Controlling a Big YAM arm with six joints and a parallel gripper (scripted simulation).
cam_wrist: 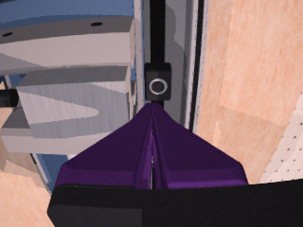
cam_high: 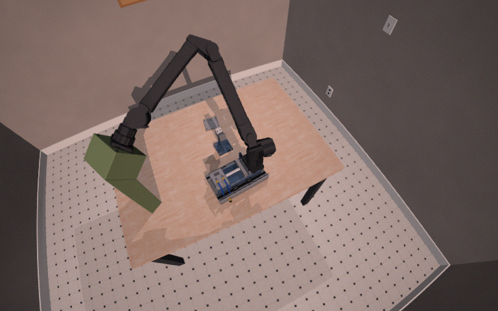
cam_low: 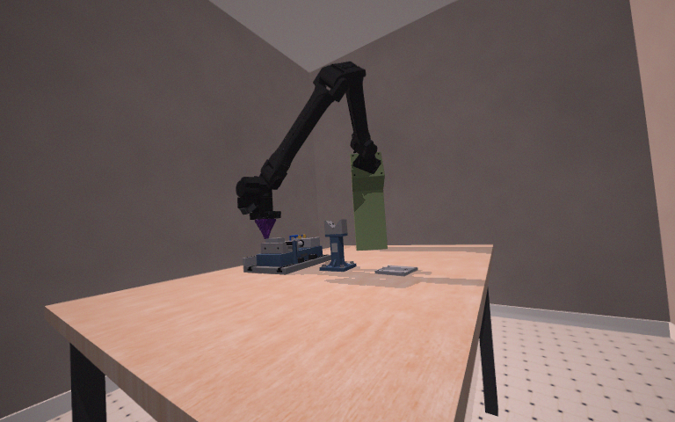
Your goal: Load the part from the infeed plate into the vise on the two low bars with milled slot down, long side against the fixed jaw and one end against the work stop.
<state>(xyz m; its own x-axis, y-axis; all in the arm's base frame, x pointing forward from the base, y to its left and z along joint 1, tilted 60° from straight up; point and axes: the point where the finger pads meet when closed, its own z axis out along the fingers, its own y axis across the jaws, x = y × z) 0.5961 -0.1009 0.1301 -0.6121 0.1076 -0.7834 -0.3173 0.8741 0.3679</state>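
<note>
Now: hand 20 mm past the part, 40 mm to the right of it and 30 mm above it. From my hand the other things lie so: fixed jaw 70 mm to the left, 40 mm below; then work stop rod 50 mm behind, 90 mm to the left, 30 mm below; then moving jaw 60 mm behind, 40 mm to the left, 40 mm below.
</note>
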